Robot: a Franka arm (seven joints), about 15 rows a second.
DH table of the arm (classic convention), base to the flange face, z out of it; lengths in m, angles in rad. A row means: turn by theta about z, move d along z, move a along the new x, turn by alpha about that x. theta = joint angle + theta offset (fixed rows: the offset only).
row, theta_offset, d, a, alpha
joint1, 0, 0.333, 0, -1.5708
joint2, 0, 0, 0, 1.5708
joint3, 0, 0.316, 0.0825, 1.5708
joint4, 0, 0, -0.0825, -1.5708
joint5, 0, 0.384, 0, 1.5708
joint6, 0, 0, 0.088, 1.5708
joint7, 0, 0.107, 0, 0
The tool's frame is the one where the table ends.
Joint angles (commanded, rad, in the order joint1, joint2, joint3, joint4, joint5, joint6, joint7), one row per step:
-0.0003 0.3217 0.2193 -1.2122 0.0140 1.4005 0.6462
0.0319 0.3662 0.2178 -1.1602 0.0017 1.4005 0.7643
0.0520 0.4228 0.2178 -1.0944 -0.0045 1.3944 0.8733
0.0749 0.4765 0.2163 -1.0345 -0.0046 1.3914 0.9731
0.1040 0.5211 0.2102 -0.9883 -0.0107 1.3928 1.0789
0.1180 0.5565 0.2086 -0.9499 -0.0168 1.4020 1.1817
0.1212 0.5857 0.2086 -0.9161 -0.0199 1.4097 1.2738
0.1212 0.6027 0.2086 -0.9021 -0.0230 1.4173 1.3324
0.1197 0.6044 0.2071 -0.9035 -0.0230 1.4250 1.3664
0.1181 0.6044 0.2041 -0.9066 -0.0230 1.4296 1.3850
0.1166 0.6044 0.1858 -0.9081 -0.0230 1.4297 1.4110
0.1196 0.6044 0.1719 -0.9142 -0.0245 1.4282 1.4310
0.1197 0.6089 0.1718 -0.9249 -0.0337 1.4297 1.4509
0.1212 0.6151 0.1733 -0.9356 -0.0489 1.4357 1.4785
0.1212 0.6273 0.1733 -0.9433 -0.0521 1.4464 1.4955
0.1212 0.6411 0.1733 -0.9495 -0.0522 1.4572 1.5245
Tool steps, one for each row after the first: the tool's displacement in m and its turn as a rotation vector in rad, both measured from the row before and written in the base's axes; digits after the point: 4 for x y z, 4 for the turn. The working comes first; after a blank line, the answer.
Tool pose at each row, in the base's axes (x y z in m, rotation vector in rad; the steps are taken from these numbers as rounded here):
0.6197 0.1145 0.5896 -3.0376 0.6669 0.2322
0.6288 0.1311 0.5851 -3.0145 0.8082 0.2210
0.6410 0.1414 0.5781 -2.9755 0.9492 0.2209
0.6515 0.1539 0.5697 -2.9315 1.0709 0.2253
0.6592 0.1684 0.5605 -2.8893 1.2007 0.2224
0.6668 0.1756 0.5544 -2.8299 1.3369 0.2076
0.6742 0.1768 0.5502 -2.7616 1.4654 0.1959
0.6790 0.1764 0.5453 -2.7161 1.5491 0.1910
0.6806 0.1750 0.5440 -2.6863 1.5989 0.1857
0.6818 0.1728 0.5428 -2.6691 1.6300 0.1827
0.6843 0.1638 0.5412 2.6406 -1.6915 -0.1744
0.6852 0.1597 0.5377 2.6052 -1.7216 -0.1719
0.6863 0.1592 0.5297 2.5734 -1.7383 -0.1745
0.6879 0.1599 0.5209 2.5358 -1.7608 -0.1675
0.6911 0.1604 0.5096 2.5132 -1.7772 -0.1735
0.6944 0.1612 0.4978 2.4806 -1.8087 -0.1827

0.0091 0.0166 -0.0045 -0.0179 -0.0027 -0.0905
0.0122 0.0103 -0.0070 -0.0084 0.0029 -0.0931
0.0105 0.0125 -0.0084 -0.0027 0.0045 -0.0826
0.0077 0.0145 -0.0092 -0.0136 0.0033 -0.0862
0.0076 0.0072 -0.0061 -0.0096 -0.0058 -0.0946
0.0074 0.0012 -0.0042 -0.0047 -0.0055 -0.0929
0.0048 -0.0004 -0.0049 -0.0048 -0.0006 -0.0607
0.0016 -0.0014 -0.0013 -0.0027 -0.0021 -0.0371
0.0012 -0.0022 -0.0012 -0.0031 -0.0003 -0.0226
0.0025 -0.0090 -0.0016 -0.0131 0.0017 -0.0423
0.0009 -0.0041 -0.0035 -0.0132 0.0071 -0.0276
0.0011 -0.0005 -0.0080 -0.0139 0.0118 -0.0193
0.0016 0.0007 -0.0088 -0.0190 0.0077 -0.0245
0.0032 0.0005 -0.0113 -0.0058 0.0086 -0.0167
0.0033 0.0008 -0.0118 -0.0044 0.0097 -0.0287

